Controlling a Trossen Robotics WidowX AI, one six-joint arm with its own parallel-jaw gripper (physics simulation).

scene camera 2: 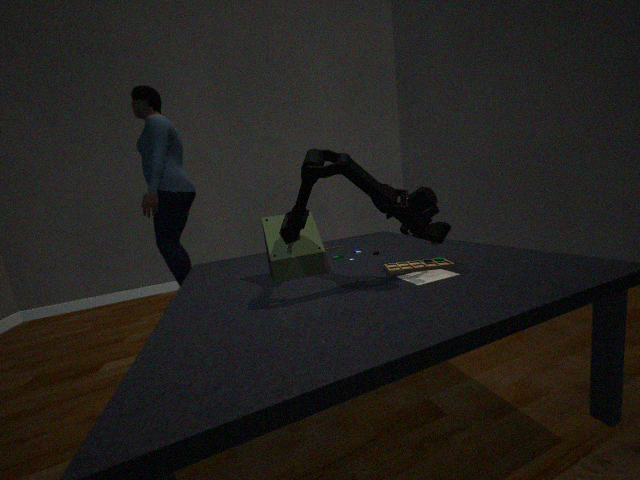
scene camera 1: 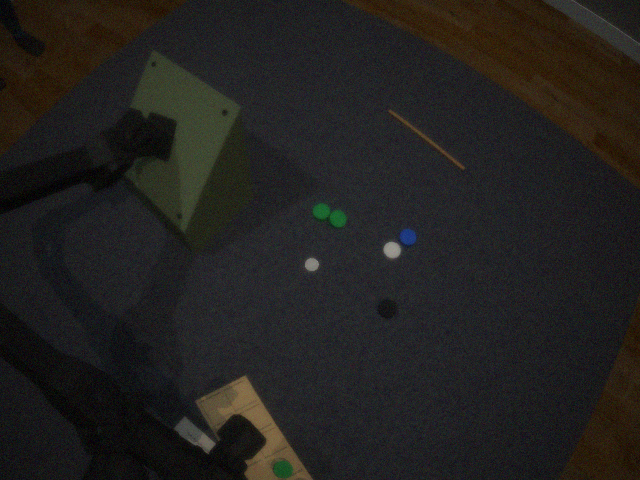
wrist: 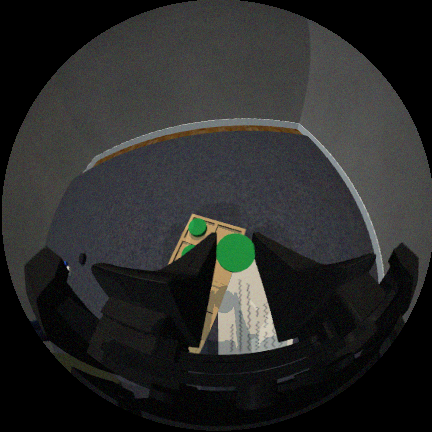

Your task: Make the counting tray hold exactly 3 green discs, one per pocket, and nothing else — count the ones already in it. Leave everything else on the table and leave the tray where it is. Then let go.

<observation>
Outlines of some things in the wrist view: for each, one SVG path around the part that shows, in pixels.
A tan counting tray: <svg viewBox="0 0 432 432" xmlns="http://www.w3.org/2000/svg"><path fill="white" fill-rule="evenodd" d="M217 259L199 347L188 346L189 352L200 352L232 273L222 268ZM245 228L192 213L167 265L181 256L182 249L189 244L196 245L210 232L216 232L217 245L218 241L229 233L241 233L244 235ZM192 219L201 218L205 221L207 226L205 234L195 237L189 232L188 224Z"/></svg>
A white paper card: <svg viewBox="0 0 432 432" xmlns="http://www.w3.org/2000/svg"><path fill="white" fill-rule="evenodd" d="M255 260L246 269L231 273L218 309L218 354L258 352L292 344L292 338L280 342L277 341Z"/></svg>
</observation>
